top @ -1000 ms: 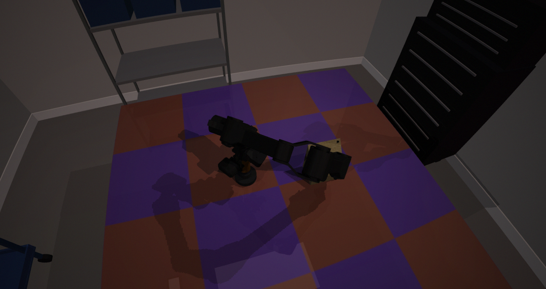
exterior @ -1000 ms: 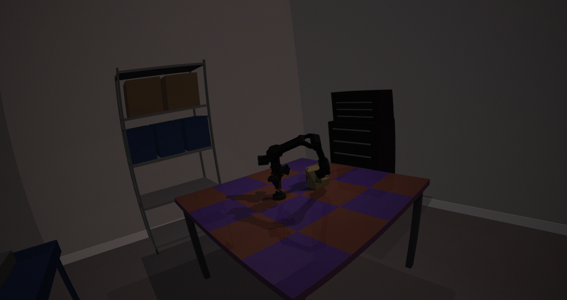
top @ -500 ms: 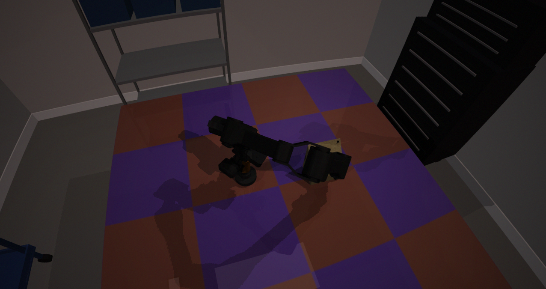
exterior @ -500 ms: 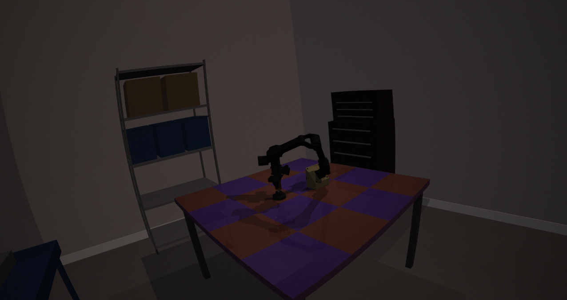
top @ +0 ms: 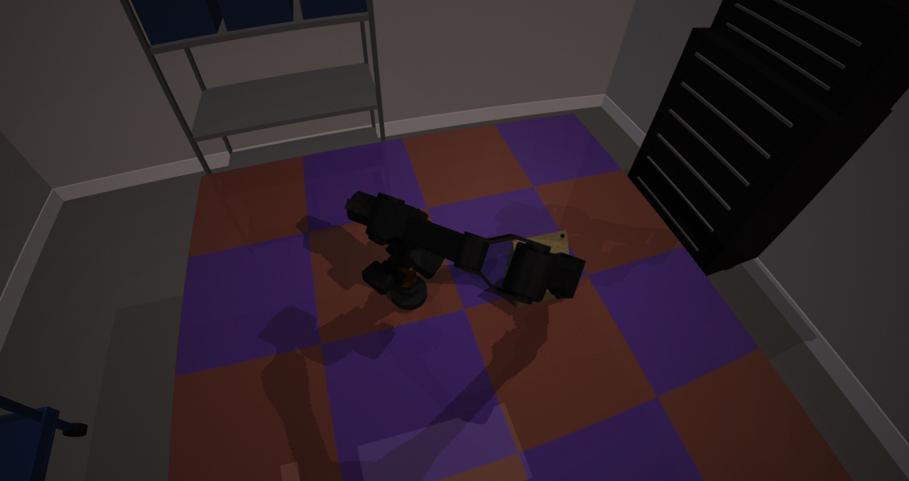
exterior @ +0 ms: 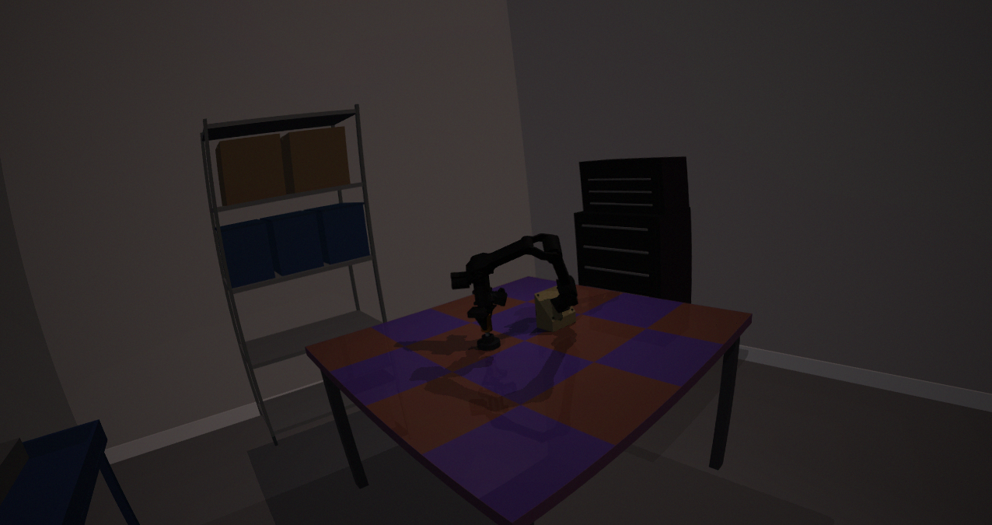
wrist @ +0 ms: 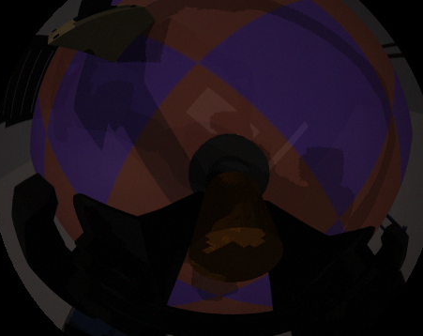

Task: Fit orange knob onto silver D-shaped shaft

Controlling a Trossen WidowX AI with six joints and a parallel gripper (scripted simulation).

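Right now the dark round pedestal is 4 cm below my gripper tip. Also, from my gripper tip: orange knob 3 cm above.
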